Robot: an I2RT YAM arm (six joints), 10 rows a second.
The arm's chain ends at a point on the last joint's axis. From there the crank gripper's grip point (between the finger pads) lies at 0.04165 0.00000 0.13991 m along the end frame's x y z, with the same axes.
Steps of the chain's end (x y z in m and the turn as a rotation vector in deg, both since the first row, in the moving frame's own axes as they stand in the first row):
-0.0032 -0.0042 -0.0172 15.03 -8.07 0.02
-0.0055 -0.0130 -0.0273 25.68 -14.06 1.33
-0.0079 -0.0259 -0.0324 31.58 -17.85 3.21
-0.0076 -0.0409 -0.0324 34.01 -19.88 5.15
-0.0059 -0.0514 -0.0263 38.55 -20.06 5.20
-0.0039 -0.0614 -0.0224 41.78 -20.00 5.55
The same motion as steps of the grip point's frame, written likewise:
-0.0230 -0.0411 -0.0176 15.03 -8.07 0.02
-0.0389 -0.0747 -0.0352 25.68 -14.06 1.33
-0.0485 -0.1004 -0.0468 31.58 -17.85 3.21
-0.0513 -0.1202 -0.0498 34.01 -19.88 5.15
-0.0488 -0.1400 -0.0502 38.55 -20.06 5.20
-0.0454 -0.1562 -0.0513 41.78 -20.00 5.55

